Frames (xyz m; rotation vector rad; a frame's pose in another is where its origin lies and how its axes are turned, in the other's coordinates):
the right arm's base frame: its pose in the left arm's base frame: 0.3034 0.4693 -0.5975 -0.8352 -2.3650 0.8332
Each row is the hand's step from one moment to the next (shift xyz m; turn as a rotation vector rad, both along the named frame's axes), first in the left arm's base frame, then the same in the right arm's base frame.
Working: the left arm's base frame: its pose in the right arm's base frame: 0.0334 -0.8160 -0.0488 0.8352 2.3650 -0.8332

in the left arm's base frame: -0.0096 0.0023 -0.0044 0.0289 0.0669 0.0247
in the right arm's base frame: 0.0071 0.0008 0.0081 0.0316 0.0360 -0.0602
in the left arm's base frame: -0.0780 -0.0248 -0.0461 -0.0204 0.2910 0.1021
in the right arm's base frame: 0.0259 -0.0138 0.0892 0.2371 0.1048 -0.1683
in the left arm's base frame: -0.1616 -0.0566 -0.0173 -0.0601 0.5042 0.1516
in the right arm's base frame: 0.0688 -0.0851 0.1328 0.4218 0.1894 -0.2588
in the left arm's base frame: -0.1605 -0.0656 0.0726 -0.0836 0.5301 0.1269
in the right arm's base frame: 0.0836 -0.1515 0.0734 0.4498 0.2135 -0.2371
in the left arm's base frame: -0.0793 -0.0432 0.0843 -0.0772 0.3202 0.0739
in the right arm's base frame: 0.0456 -0.1146 0.0068 0.2895 0.1207 -0.1249
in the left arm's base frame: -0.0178 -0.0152 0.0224 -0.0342 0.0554 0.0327
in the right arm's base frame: 0.0073 -0.0315 0.0012 0.0693 -0.0006 -0.0226
